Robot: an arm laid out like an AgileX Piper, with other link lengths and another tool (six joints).
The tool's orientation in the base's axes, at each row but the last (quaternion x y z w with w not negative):
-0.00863 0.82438 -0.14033 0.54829
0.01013 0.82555 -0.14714 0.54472
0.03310 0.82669 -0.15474 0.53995
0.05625 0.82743 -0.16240 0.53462
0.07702 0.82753 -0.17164 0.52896
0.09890 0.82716 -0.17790 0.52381
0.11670 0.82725 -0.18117 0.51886
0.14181 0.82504 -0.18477 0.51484
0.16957 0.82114 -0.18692 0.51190
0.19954 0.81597 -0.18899 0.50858
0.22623 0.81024 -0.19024 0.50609
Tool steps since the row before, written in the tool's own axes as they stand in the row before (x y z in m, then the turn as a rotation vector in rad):
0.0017 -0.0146 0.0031 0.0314 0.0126 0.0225
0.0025 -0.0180 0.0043 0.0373 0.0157 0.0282
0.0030 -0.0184 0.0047 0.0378 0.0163 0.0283
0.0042 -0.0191 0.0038 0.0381 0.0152 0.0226
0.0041 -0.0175 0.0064 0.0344 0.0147 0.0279
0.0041 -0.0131 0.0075 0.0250 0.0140 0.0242
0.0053 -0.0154 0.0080 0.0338 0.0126 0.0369
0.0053 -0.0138 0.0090 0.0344 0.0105 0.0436
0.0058 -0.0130 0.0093 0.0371 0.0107 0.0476
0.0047 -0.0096 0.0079 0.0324 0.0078 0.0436
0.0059 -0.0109 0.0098 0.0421 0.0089 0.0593
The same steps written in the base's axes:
0.0001 -0.0150 0.0009 0.0096 0.0018 -0.0394
-0.0003 -0.0187 0.0004 0.0129 0.0025 -0.0475
-0.0012 -0.0192 -0.0004 0.0129 0.0030 -0.0482
-0.0036 -0.0196 -0.0012 0.0076 0.0038 -0.0461
-0.0017 -0.0188 -0.0026 0.0135 0.0016 -0.0446
-0.0001 -0.0151 -0.0041 0.0142 0.0026 -0.0346
-0.0016 -0.0173 -0.0052 0.0202 -0.0039 -0.0473
-0.0010 -0.0161 -0.0062 0.0244 -0.0088 -0.0502
-0.0013 -0.0153 -0.0073 0.0265 -0.0103 -0.0543
-0.0009 -0.0116 -0.0065 0.0239 -0.0114 -0.0481
-0.0012 -0.0132 -0.0086 0.0323 -0.0172 -0.0635

